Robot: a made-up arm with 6 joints. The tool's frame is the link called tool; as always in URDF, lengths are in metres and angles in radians. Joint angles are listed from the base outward.
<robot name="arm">
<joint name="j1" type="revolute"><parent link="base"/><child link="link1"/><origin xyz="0.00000 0.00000 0.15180"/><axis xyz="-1 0 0"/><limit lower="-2.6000" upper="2.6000"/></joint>
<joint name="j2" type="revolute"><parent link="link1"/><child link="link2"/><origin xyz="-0.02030 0.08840 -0.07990"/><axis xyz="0 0 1"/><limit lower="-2.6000" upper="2.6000"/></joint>
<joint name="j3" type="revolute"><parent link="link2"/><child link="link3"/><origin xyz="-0.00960 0.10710 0.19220"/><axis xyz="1 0 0"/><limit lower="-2.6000" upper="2.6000"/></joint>
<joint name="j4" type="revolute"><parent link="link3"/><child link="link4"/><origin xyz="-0.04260 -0.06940 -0.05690"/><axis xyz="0 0 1"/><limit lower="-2.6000" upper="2.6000"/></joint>
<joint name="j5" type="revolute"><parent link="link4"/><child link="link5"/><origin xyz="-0.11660 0.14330 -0.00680"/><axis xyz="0 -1 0"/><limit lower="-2.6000" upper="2.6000"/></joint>
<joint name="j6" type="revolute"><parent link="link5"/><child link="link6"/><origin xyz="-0.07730 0.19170 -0.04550"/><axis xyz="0 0 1"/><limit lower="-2.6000" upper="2.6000"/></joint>
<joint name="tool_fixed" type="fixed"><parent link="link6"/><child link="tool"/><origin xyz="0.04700 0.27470 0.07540"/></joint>
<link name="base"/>
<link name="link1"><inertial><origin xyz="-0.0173 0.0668 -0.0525"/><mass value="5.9"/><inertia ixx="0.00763" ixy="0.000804" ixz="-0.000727" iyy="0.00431" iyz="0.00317" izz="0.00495"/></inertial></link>
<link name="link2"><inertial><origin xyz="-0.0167 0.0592 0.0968"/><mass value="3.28"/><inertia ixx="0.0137" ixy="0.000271" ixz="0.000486" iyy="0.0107" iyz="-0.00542" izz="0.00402"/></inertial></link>
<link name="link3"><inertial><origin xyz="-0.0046 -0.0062 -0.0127"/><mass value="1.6"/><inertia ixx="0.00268" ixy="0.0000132" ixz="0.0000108" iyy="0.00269" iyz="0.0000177" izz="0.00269"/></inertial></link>
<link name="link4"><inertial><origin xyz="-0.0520 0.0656 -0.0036"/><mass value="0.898"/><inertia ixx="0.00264" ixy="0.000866" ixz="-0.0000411" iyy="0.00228" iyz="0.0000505" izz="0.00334"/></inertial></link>
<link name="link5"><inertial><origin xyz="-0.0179 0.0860 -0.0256"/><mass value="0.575"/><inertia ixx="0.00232" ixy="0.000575" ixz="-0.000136" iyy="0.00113" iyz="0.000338" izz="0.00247"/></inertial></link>
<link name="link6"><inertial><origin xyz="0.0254 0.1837 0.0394"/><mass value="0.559"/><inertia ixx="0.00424" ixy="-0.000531" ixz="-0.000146" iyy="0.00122" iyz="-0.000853" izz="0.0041"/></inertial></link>
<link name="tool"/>
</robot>
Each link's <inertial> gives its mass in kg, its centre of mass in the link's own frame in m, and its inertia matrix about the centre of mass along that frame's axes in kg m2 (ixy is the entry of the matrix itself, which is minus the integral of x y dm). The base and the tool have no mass. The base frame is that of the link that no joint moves.
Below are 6 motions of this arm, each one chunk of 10 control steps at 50 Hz.
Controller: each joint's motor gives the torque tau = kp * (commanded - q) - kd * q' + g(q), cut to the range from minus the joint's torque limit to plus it. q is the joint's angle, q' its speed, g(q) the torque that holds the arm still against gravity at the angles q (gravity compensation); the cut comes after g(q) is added. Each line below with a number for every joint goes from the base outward.
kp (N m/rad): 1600 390 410 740 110 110
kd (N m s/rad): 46 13 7.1 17 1.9 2.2
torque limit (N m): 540 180 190 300 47 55
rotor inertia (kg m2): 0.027 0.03 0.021 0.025 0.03 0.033
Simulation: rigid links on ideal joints. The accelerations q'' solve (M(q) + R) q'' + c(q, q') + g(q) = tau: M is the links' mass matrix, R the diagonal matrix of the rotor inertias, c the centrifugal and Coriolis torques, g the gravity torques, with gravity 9.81 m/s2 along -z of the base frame. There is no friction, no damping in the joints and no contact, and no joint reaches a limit. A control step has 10 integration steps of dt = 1/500 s. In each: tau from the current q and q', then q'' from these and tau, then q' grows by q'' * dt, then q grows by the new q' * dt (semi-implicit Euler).
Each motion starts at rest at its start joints. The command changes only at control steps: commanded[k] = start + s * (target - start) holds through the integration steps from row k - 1 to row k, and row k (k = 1, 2, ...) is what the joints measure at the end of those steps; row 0 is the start. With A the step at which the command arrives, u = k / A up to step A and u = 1 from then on. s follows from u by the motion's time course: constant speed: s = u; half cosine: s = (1 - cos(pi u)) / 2; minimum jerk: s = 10 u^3 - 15 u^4 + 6 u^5; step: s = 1 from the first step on.
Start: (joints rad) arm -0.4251 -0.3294 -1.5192 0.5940 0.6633 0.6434
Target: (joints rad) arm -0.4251 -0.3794 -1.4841 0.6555 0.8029 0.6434
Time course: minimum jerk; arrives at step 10
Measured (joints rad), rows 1 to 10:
1: -0.4251 -0.3295 -1.5190 0.5943 0.6640 0.6433
2: -0.4250 -0.3304 -1.5177 0.5961 0.6683 0.6431
3: -0.4250 -0.3330 -1.5146 0.6006 0.6797 0.6427
4: -0.4250 -0.3378 -1.5099 0.6082 0.6991 0.6427
5: -0.4250 -0.3446 -1.5041 0.6181 0.7241 0.6430
6: -0.4250 -0.3528 -1.4979 0.6290 0.7508 0.6437
7: -0.4251 -0.3612 -1.4923 0.6392 0.7747 0.6443
8: -0.4252 -0.3687 -1.4880 0.6473 0.7921 0.6446
9: -0.4253 -0.3744 -1.4854 0.6523 0.8014 0.6444
10: -0.4253 -0.3779 -1.4843 0.6546 0.8036 0.6438

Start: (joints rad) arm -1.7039 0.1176 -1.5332 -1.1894 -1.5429 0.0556
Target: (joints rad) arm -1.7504 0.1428 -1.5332 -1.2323 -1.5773 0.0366
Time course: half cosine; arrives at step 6
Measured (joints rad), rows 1 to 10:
1: -1.7052 0.1182 -1.5334 -1.1904 -1.5433 0.0547
2: -1.7098 0.1204 -1.5337 -1.1944 -1.5460 0.0517
3: -1.7180 0.1245 -1.5338 -1.2026 -1.5526 0.0470
4: -1.7285 0.1298 -1.5336 -1.2135 -1.5628 0.0421
5: -1.7386 0.1350 -1.5333 -1.2241 -1.5733 0.0387
6: -1.7457 0.1390 -1.5328 -1.2315 -1.5806 0.0376
7: -1.7491 0.1413 -1.5326 -1.2343 -1.5827 0.0382
8: -1.7502 0.1425 -1.5327 -1.2342 -1.5808 0.0386
9: -1.7504 0.1430 -1.5328 -1.2331 -1.5781 0.0382
10: -1.7504 0.1431 -1.5330 -1.2323 -1.5766 0.0375

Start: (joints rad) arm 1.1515 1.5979 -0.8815 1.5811 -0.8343 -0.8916
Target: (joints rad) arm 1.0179 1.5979 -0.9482 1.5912 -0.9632 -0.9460
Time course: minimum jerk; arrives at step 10
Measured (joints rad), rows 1 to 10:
1: 1.1510 1.5979 -0.8819 1.5812 -0.8347 -0.8917
2: 1.1475 1.5978 -0.8845 1.5819 -0.8380 -0.8927
3: 1.1389 1.5977 -0.8907 1.5830 -0.8474 -0.8957
4: 1.1241 1.5976 -0.9002 1.5846 -0.8647 -0.9017
5: 1.1042 1.5976 -0.9119 1.5861 -0.8883 -0.9107
6: 1.0817 1.5978 -0.9238 1.5874 -0.9142 -0.9217
7: 1.0597 1.5980 -0.9343 1.5883 -0.9376 -0.9327
8: 1.0415 1.5982 -0.9417 1.5889 -0.9550 -0.9417
9: 1.0291 1.5984 -0.9457 1.5891 -0.9643 -0.9473
10: 1.0225 1.5984 -0.9469 1.5893 -0.9663 -0.9493

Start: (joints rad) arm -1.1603 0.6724 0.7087 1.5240 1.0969 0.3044
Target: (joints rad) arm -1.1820 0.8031 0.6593 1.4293 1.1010 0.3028
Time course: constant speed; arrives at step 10
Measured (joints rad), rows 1 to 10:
1: -1.1616 0.6764 0.7066 1.5184 1.0971 0.3068
2: -1.1633 0.6842 0.7026 1.5097 1.0986 0.3080
3: -1.1652 0.6947 0.6976 1.5003 1.1002 0.3071
4: -1.1672 0.7071 0.6922 1.4909 1.1008 0.3052
5: -1.1692 0.7206 0.6866 1.4817 1.1004 0.3035
6: -1.1713 0.7346 0.6810 1.4726 1.0999 0.3026
7: -1.1734 0.7486 0.6757 1.4635 1.0995 0.3024
8: -1.1756 0.7624 0.6705 1.4543 1.0995 0.3025
9: -1.1778 0.7759 0.6655 1.4450 1.0999 0.3026
10: -1.1799 0.7890 0.6607 1.4355 1.1005 0.3027

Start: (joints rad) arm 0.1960 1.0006 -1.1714 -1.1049 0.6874 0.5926
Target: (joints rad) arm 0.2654 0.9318 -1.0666 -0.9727 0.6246 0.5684
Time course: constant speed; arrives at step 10
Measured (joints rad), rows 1 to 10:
1: 0.1986 0.9963 -1.1664 -1.0998 0.6887 0.5879
2: 0.2037 0.9904 -1.1573 -1.0896 0.6862 0.5826
3: 0.2102 0.9844 -1.1461 -1.0764 0.6783 0.5803
4: 0.2172 0.9788 -1.1341 -1.0619 0.6676 0.5805
5: 0.2244 0.9732 -1.1223 -1.0473 0.6573 0.5812
6: 0.2316 0.9673 -1.1112 -1.0331 0.6490 0.5809
7: 0.2386 0.9609 -1.1007 -1.0195 0.6426 0.5791
8: 0.2455 0.9541 -1.0906 -1.0065 0.6374 0.5763
9: 0.2524 0.9469 -1.0806 -0.9936 0.6324 0.5731
10: 0.2593 0.9398 -1.0704 -0.9807 0.6270 0.5700

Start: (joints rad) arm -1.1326 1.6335 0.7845 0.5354 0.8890 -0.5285
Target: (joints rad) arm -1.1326 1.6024 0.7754 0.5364 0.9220 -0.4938
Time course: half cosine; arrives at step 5
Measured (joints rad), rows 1 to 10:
1: -1.1326 1.6328 0.7842 0.5356 0.8905 -0.5276
2: -1.1326 1.6301 0.7830 0.5362 0.8962 -0.5234
3: -1.1327 1.6246 0.7806 0.5369 0.9060 -0.5148
4: -1.1328 1.6171 0.7777 0.5371 0.9163 -0.5035
5: -1.1328 1.6097 0.7753 0.5367 0.9228 -0.4937
6: -1.1328 1.6042 0.7742 0.5360 0.9240 -0.4890
7: -1.1326 1.6012 0.7742 0.5355 0.9227 -0.4891
8: -1.1325 1.6001 0.7747 0.5354 0.9216 -0.4916
9: -1.1324 1.6003 0.7753 0.5355 0.9215 -0.4940
10: -1.1324 1.6010 0.7756 0.5358 0.9218 -0.4951

